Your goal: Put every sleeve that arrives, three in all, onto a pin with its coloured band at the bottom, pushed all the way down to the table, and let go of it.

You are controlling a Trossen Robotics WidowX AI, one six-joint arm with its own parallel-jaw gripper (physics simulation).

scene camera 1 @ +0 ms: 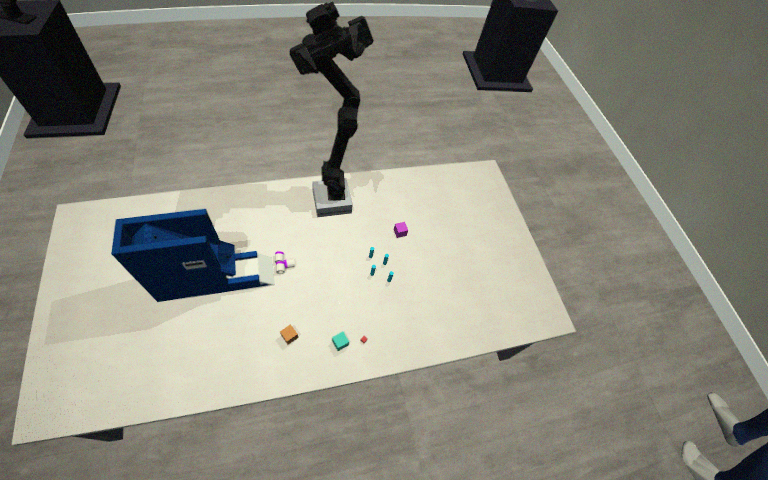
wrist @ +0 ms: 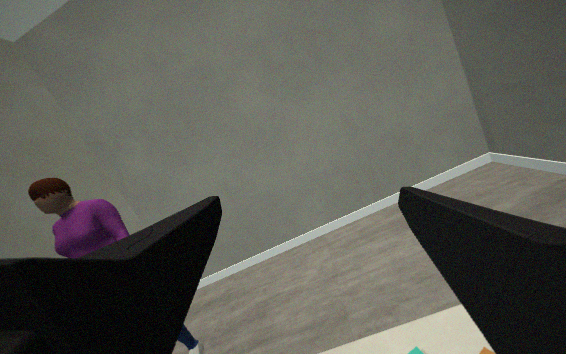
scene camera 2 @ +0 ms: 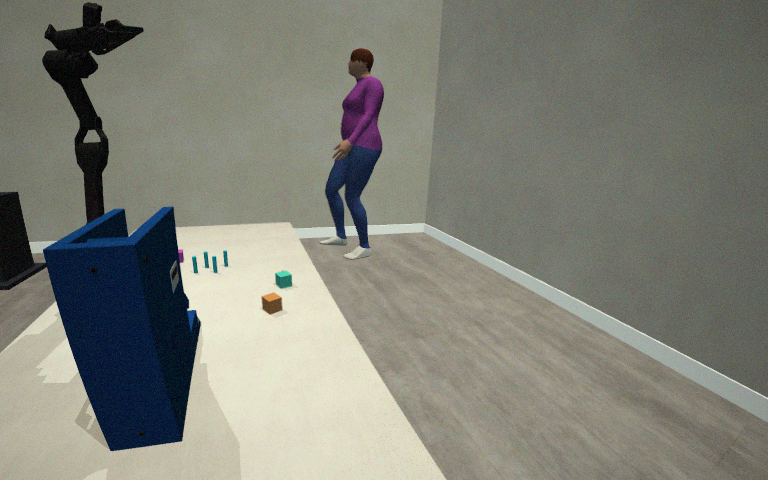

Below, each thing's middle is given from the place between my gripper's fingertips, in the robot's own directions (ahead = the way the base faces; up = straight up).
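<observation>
There is the blue dispenser [scene camera 2: 121,299], well below my hand, far to the right of it and a good way ahead of it.
</observation>
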